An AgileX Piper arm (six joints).
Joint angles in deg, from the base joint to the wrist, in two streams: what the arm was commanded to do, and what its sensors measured. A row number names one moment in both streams.
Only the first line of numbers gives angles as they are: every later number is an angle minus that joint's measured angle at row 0.
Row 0, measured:
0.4, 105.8, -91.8, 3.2, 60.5, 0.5
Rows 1 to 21, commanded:
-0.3, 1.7, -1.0, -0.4, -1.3, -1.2
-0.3, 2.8, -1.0, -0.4, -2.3, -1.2
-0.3, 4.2, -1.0, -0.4, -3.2, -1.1
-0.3, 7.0, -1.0, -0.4, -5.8, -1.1
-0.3, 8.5, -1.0, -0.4, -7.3, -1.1
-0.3, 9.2, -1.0, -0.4, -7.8, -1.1
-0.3, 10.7, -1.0, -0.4, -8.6, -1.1
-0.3, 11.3, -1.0, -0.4, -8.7, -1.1
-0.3, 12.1, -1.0, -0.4, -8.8, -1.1
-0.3, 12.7, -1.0, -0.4, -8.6, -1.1
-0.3, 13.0, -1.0, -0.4, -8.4, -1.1
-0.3, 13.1, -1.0, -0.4, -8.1, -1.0
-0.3, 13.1, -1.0, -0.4, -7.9, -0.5
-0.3, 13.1, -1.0, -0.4, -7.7, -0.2
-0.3, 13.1, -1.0, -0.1, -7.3, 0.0
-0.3, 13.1, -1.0, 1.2, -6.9, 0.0
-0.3, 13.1, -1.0, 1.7, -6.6, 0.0
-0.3, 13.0, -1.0, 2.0, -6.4, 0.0
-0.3, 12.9, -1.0, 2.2, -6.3, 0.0
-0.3, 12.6, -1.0, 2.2, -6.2, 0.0
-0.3, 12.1, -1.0, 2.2, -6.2, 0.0
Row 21, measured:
-0.1, 13.0, -0.6, 2.0, -7.0, 0.0
